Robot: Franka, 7 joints.
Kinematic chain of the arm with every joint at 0, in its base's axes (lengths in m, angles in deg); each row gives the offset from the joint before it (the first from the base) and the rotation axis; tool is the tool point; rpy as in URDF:
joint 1: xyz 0 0 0.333 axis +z
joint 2: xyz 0 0 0 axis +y
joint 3: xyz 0 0 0.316 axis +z
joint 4: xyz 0.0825 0 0 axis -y
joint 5: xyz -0.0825 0 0.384 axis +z
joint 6: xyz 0 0 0 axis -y
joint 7: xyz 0.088 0 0 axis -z
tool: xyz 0 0 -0.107 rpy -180 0 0
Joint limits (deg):
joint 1: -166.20..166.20
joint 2: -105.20..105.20
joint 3: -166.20..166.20
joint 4: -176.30..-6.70
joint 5: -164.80..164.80
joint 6: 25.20..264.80
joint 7: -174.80..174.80
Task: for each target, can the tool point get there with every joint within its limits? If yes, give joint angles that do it. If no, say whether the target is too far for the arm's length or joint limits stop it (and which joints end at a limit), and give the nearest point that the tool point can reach.
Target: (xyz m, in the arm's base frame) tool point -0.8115 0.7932 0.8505
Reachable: no: too far | nearest point -0.5582 0.5456 0.6890 | short by 0.389 m
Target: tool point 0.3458 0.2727 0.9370
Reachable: yes | joints -17.34 -7.82 40.16 -58.30 38.45 90.80 -0.49
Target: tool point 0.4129 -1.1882 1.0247
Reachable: no: too far | nearest point 0.2468 -0.7101 0.7464 | short by 0.578 m
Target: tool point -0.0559 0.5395 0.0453
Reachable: yes | joints 37.08 70.96 53.48 -114.24 -68.70 133.47 -3.61
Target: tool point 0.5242 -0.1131 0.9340
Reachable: yes | joints 29.54 17.41 -61.72 -41.72 6.72 107.09 123.47
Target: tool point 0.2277 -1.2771 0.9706
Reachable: no: too far | nearest point 0.1351 -0.7580 0.7114 | short by 0.588 m
